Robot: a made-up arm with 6 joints. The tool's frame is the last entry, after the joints. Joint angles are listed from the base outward.
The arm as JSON. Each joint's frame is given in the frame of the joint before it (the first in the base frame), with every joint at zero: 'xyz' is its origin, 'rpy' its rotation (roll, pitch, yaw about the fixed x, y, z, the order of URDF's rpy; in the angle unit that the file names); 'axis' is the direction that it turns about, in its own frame. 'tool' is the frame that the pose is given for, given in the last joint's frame.
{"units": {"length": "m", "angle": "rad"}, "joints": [
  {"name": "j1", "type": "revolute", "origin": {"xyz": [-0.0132, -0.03, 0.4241], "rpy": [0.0, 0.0, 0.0]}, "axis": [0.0, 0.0, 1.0]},
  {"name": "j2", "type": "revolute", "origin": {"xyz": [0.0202, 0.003, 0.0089], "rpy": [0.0, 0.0, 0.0]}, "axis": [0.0, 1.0, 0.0]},
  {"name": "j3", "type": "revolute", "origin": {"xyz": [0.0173, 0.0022, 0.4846], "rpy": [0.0, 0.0, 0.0]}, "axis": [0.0, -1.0, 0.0]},
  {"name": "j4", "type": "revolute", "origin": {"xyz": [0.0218, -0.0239, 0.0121], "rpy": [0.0, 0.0, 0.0]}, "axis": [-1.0, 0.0, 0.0]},
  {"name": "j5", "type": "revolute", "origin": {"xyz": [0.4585, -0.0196, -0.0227], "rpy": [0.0, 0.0, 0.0]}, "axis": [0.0, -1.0, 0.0]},
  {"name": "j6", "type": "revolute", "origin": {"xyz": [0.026, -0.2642, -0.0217], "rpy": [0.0, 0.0, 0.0]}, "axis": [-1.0, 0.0, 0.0]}
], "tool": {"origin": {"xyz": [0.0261, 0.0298, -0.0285], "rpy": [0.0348, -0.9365, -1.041]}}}
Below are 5 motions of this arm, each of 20 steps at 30 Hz.
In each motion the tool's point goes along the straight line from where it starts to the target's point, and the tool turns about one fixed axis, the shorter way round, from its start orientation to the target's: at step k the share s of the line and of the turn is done. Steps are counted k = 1, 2, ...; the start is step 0. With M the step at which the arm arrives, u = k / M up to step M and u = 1 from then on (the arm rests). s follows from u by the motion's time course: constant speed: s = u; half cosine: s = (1 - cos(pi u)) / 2; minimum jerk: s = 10 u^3 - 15 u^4 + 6 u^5.
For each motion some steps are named. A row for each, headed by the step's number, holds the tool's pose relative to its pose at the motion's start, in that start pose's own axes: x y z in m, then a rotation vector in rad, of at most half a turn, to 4 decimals.
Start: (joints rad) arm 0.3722 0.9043 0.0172 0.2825 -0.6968 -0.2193
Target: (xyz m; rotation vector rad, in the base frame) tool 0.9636 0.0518 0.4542 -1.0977 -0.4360 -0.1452
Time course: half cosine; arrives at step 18
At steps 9, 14, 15, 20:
9: 0.0760 -0.0521 0.0848 0.0704 -0.2739 -0.2231
14: 0.1342 -0.0920 0.1498 0.1243 -0.4837 -0.3940
15: 0.1418 -0.0972 0.1583 0.1314 -0.5111 -0.4163
20: 0.1520 -0.1042 0.1697 0.1408 -0.5478 -0.4462

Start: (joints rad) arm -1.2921 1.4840 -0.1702 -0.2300 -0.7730 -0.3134
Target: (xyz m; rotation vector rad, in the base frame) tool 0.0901 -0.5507 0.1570 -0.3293 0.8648 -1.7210
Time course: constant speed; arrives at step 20
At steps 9, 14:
9: -0.1184 -0.0389 0.0783 0.3071 -0.4224 -0.1289
14: -0.1841 -0.0605 0.1219 0.4777 -0.6570 -0.2005

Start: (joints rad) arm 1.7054 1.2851 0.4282 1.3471 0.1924 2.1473
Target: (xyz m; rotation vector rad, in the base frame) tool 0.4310 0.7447 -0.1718 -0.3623 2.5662 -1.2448
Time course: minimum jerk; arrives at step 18
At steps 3, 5, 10, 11, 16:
3: 0.0184 0.0054 0.0193 -0.0022 0.0350 -0.0168
5: 0.0698 0.0207 0.0735 -0.0084 0.1332 -0.0637
10: 0.3120 0.0924 0.3284 -0.0377 0.5953 -0.2850
11: 0.3628 0.1075 0.3819 -0.0439 0.6923 -0.3314
16: 0.5112 0.1514 0.5381 -0.0618 0.9754 -0.4669

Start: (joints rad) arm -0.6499 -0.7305 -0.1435 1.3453 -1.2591 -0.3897
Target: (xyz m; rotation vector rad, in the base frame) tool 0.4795 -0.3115 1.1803 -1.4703 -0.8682 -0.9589
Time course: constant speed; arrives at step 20
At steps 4, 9, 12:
4: -0.0146 0.0647 0.1105 0.2314 -0.1179 0.0357
9: -0.0327 0.1455 0.2486 0.5206 -0.2654 0.0803
12: -0.0437 0.1940 0.3315 0.6941 -0.3538 0.1071

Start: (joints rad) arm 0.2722 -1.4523 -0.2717 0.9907 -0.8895 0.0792
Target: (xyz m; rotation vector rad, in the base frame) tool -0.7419 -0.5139 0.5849 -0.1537 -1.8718 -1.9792
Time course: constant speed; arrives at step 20
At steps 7, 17, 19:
7: -0.1226 -0.1524 -0.0535 0.0447 0.0603 -0.3567
17: -0.2978 -0.3700 -0.1300 0.1086 0.1464 -0.8663
19: -0.3328 -0.4136 -0.1453 0.1214 0.1636 -0.9682

